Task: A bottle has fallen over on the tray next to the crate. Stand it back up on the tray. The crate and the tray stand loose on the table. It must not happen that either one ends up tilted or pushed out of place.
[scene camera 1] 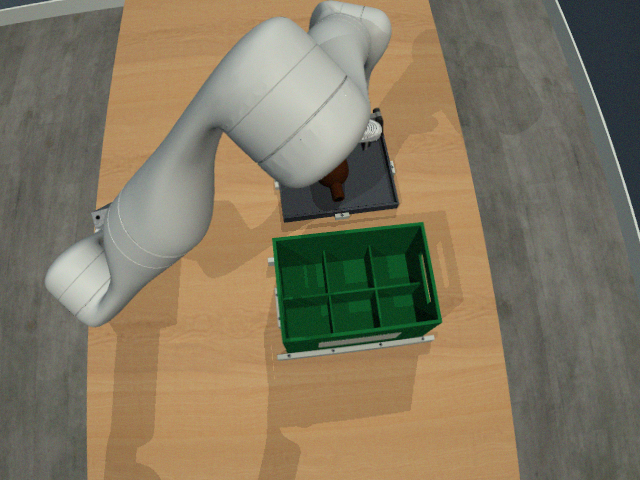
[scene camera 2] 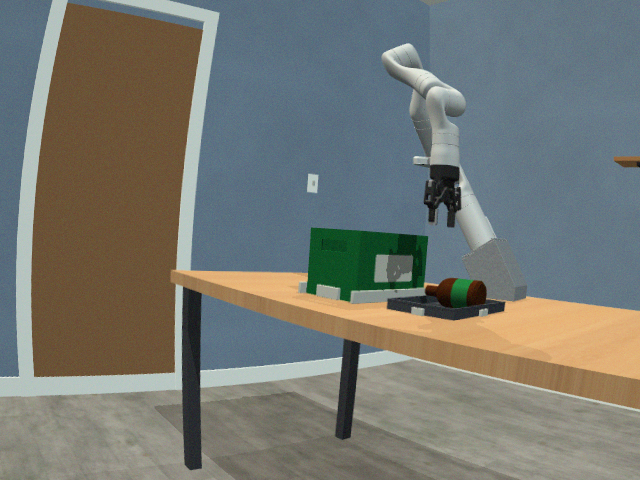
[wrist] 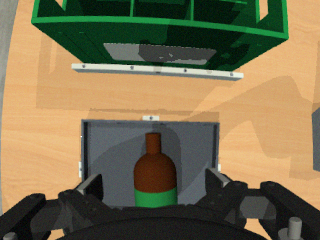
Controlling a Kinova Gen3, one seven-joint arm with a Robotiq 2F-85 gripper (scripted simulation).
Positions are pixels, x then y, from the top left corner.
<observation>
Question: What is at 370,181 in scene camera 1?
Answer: A dark grey tray.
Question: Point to a dark grey tray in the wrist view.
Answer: At 111,148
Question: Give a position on a green crate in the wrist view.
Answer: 203,43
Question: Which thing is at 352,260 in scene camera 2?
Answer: A green crate.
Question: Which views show the green crate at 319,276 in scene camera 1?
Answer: Scene camera 1, scene camera 2 and the wrist view: all of them.
</observation>
